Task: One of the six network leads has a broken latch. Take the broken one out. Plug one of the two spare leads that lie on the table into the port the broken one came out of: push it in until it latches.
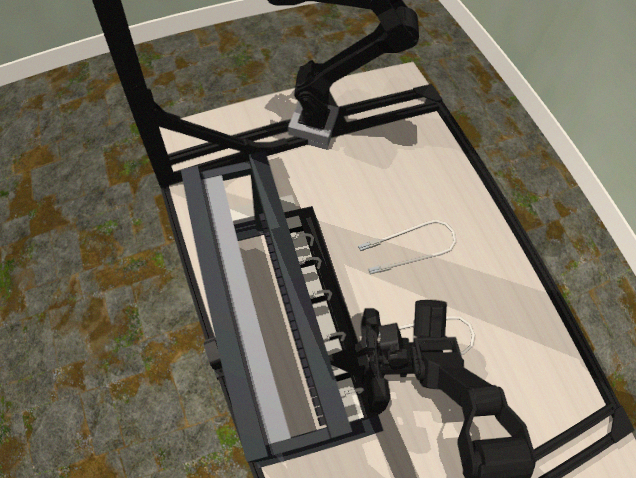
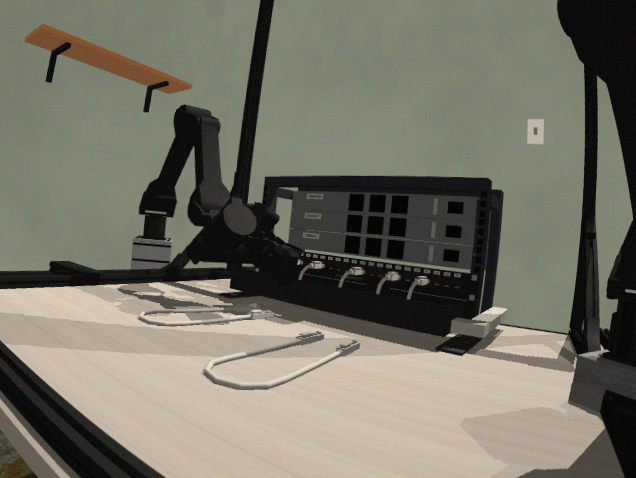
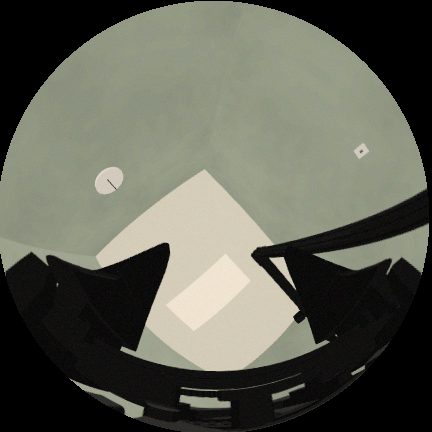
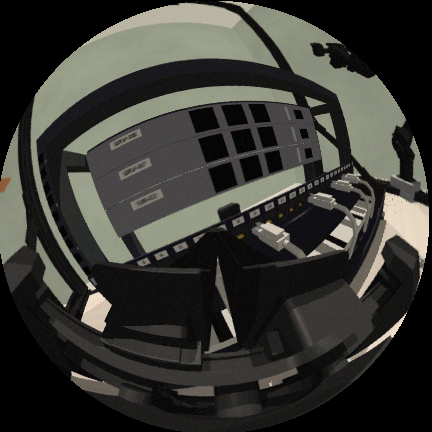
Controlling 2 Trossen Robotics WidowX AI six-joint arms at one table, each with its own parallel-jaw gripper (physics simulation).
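Pixels of known places: left gripper, between the fingertips: [image 3: 229, 251]; right gripper, between the fingertips: [image 2: 301, 251] [image 4: 215, 233]; left arm's base, origin of its link: [image 1: 314, 116]; right arm's base, origin of its link: [image 2: 153, 238].
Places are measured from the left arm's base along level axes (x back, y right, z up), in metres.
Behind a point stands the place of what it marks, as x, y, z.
The black server rack [image 1: 235, 308] {-0.560, -0.022, 0.192} [image 2: 382, 182] {-0.444, -0.080, 0.200} [image 4: 160, 76] {-0.573, -0.162, 0.194} has a numbered patch panel [image 4: 245, 217] {-0.546, -0.148, 0.052} along its bottom. Several white network leads are plugged into it; the nearest plug [image 4: 271, 234] {-0.526, -0.165, 0.041} [image 2: 314, 266] {-0.513, -0.168, 0.036} sits just right of my right gripper. My right gripper [image 1: 356, 356] [image 2: 294, 258] {-0.565, -0.178, 0.059} [image 4: 215, 233] {-0.565, -0.178, 0.059} is shut with nothing between the fingers. Its tips are close against the panel's left part and hide what lies behind them. One spare lead [image 1: 366, 247] {-0.281, -0.201, -0.043} [image 2: 309, 338] {-0.308, -0.246, -0.043} lies in a U on the table. The other spare lead [image 1: 472, 334] {-0.409, -0.466, -0.046} [image 2: 261, 313] {-0.448, -0.278, -0.041} lies partly under the right arm. My left gripper [image 3: 229, 251] {-0.031, 0.232, 0.573} is open and empty, pointing at the ceiling.
The left arm's base [image 1: 313, 125] {-0.037, -0.008, 0.012} stands at the table's far end on a black rail. A small white block [image 2: 479, 322] {-0.245, -0.004, -0.010} and a dark flat pad [image 2: 458, 343] {-0.264, -0.022, -0.046} lie by the rack's right end. A black pole [image 2: 252, 104] {-0.926, -0.243, 0.447} rises behind the right arm.
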